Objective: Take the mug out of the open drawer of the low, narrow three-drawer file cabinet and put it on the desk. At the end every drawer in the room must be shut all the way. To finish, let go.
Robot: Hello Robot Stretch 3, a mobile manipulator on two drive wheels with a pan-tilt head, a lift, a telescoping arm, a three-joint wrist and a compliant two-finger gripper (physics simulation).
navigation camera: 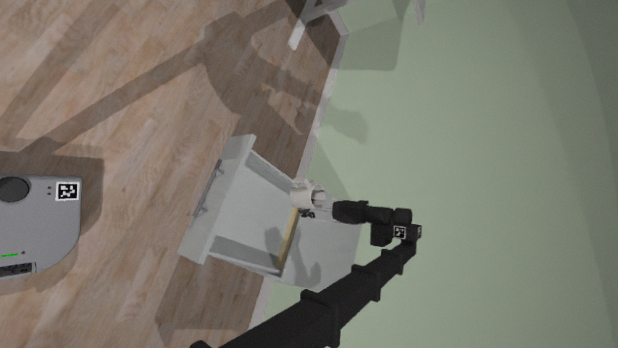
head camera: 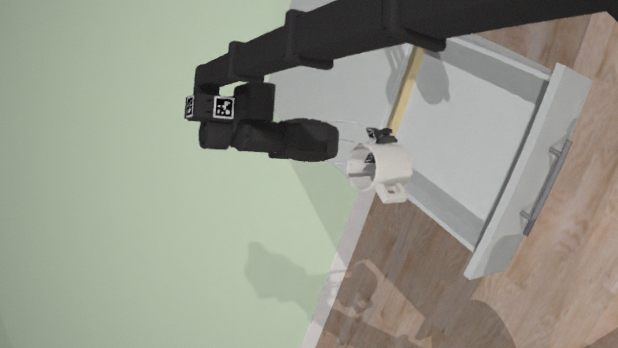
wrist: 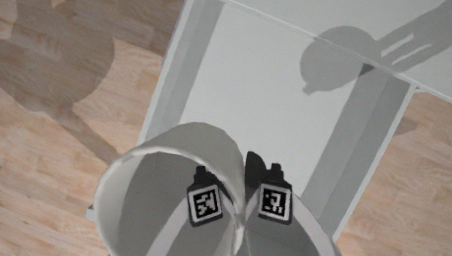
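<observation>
My gripper (head camera: 376,146) (navigation camera: 309,207) (wrist: 238,169) is shut on the wall of the white mug (head camera: 395,165) (navigation camera: 301,195) (wrist: 205,140), with one finger inside it and one outside. The mug hangs in the air above the side of the open drawer (head camera: 565,95) (navigation camera: 200,237) (wrist: 260,75), its handle pointing away from the fingers in the head view. The drawer is pulled well out of the low grey cabinet (head camera: 325,95) (navigation camera: 330,250) (wrist: 320,15). The cabinet's lower drawers are hidden. A desk top does not show in these views.
The green wall (head camera: 125,200) (navigation camera: 450,125) stands close behind the cabinet and my wrist. My arm (head camera: 340,40) (navigation camera: 350,295) reaches over the cabinet. My base (navigation camera: 40,220) is at the left in the navigation view. White furniture legs (navigation camera: 297,35) stand at its top.
</observation>
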